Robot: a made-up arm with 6 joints. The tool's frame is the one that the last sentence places.
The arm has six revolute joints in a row. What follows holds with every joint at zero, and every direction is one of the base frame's. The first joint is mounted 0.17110 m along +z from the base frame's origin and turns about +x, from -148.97 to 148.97 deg. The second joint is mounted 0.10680 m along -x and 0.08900 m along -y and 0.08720 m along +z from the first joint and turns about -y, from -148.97 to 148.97 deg. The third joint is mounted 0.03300 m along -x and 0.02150 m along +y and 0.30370 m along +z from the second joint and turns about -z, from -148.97 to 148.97 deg. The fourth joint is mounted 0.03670 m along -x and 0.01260 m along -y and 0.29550 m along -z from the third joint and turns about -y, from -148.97 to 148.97 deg. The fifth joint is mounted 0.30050 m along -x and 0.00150 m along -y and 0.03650 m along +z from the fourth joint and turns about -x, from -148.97 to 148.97 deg. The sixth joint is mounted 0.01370 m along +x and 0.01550 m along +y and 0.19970 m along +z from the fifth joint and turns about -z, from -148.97 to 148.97 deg. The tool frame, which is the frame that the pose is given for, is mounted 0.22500 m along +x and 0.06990 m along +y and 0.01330 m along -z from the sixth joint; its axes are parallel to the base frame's.
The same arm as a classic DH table. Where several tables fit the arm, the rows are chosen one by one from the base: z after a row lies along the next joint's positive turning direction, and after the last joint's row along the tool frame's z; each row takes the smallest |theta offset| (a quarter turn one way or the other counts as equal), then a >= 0, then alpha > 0; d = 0 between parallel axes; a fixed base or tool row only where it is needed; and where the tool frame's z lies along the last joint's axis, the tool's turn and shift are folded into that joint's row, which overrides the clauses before.
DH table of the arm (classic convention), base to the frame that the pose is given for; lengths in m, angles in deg. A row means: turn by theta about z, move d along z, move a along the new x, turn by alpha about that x. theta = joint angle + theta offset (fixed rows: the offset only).
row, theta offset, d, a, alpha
base (fixed), 90, 0.1711, 0, 90
joint 1, 90, -0.1068, 0.0872, -90
joint 2, 90, 0.0675, 0.033, -90
joint 3, 0, -0.0082, 0.0367, 90
joint 4, -90, 0.0141, 0.0365, -90
joint 5, 90, 0.2868, 0.0155, -90
joint 6, 72.74, 0, 0.2356, 180
tool (fixed), -17.26, 0.1864, 0, 0
Joint limits (deg, base to tool): -148.97..148.97 -148.97..148.97 -148.97..148.97 -148.97..148.97 -148.97..148.97 -148.97..148.97

